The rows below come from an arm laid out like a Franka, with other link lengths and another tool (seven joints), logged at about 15 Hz.
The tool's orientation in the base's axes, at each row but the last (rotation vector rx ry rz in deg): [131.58 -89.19 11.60]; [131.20 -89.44 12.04]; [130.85 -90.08 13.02]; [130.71 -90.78 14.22]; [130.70 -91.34 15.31]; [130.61 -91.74 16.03]
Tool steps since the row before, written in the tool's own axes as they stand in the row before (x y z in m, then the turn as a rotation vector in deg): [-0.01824 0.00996 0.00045 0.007 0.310 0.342]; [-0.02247 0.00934 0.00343 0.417 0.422 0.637]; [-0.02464 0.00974 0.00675 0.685 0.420 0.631]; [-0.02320 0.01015 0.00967 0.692 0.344 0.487]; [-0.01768 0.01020 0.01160 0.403 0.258 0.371]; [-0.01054 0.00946 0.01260 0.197 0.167 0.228]
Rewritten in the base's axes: [-0.01619 0.01240 -0.00402 -0.310 -0.235 -0.249]; [-0.01739 0.01520 -0.00839 -0.281 -0.738 -0.367]; [-0.01858 0.01578 -0.01239 -0.180 -0.968 -0.273]; [-0.01832 0.01333 -0.01488 -0.099 -0.895 -0.152]; [-0.01624 0.00780 -0.01506 -0.115 -0.573 -0.160]; [-0.01294 0.00144 -0.01378 -0.096 -0.310 -0.114]
